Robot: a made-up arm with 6 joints.
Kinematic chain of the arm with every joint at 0, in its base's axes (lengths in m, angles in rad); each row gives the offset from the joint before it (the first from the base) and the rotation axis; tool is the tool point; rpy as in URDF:
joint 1: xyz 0 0 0.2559 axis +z
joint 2: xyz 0 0 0 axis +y
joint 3: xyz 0.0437 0 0.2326 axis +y
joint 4: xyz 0.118 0 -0.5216 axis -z
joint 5: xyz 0 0 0 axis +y
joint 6: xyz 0.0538 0 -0.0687 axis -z
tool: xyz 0 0 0 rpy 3.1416 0 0
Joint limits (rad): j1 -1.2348..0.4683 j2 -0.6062..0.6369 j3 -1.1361..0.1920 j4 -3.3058..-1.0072 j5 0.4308..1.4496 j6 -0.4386..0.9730
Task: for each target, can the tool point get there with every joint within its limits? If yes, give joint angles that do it. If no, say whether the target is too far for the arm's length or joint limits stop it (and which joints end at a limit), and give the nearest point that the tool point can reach.
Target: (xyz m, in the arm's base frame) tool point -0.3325 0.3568 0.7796
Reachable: no: joint limits stop it (at a limit: joint 1, joint 2, joint 3, joint 4, joint 5) | nearest point 0.3949 0.2110 0.7477 | short by 0.743 m
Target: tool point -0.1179 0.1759 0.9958
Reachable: no: joint limits stop it (at a limit: joint 1, joint 2, joint 3, joint 4, joint 5) | nearest point 0.3949 0.2110 0.7477 | short by 0.571 m
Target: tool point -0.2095 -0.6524 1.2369
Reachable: no: too far | nearest point 0.1123 -0.4371 0.7356 | short by 0.633 m
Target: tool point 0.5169 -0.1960 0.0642
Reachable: yes | joints -0.3443 0.2037 -0.8636 -1.1867 0.7882 -0.0153
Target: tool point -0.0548 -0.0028 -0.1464
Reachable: yes | joints -0.0348 0.4777 0.0700 -2.8812 0.8734 -0.2917
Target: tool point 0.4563 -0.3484 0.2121
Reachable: yes | joints -0.6504 -0.1007 -0.8083 -2.6637 0.6886 0.0464
